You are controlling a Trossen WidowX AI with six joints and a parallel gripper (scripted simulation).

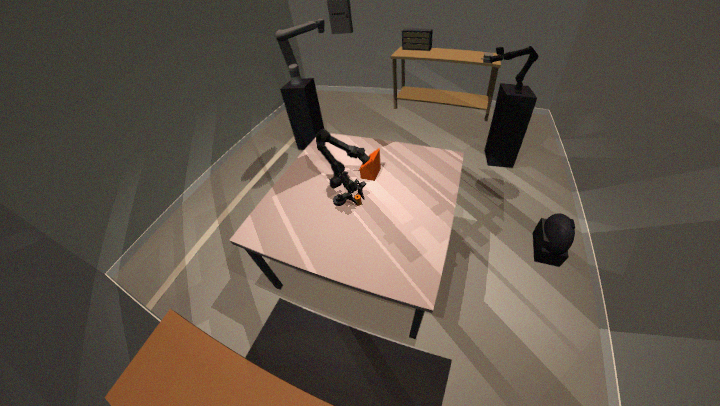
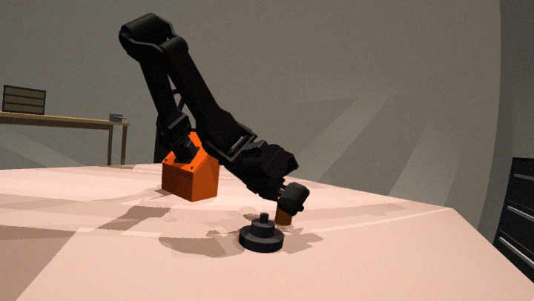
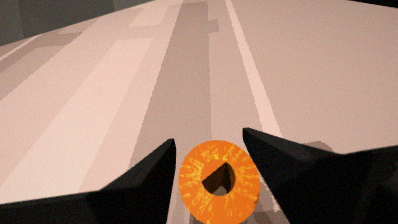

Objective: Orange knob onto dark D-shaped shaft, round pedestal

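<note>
My gripper tip is now 2 cm past the orange knob, 2 cm to the left of it and 1 cm above it. Round my gripper tip: dark round pedestal (2 cm behind, 15 cm to the right, 1 cm below).
</note>
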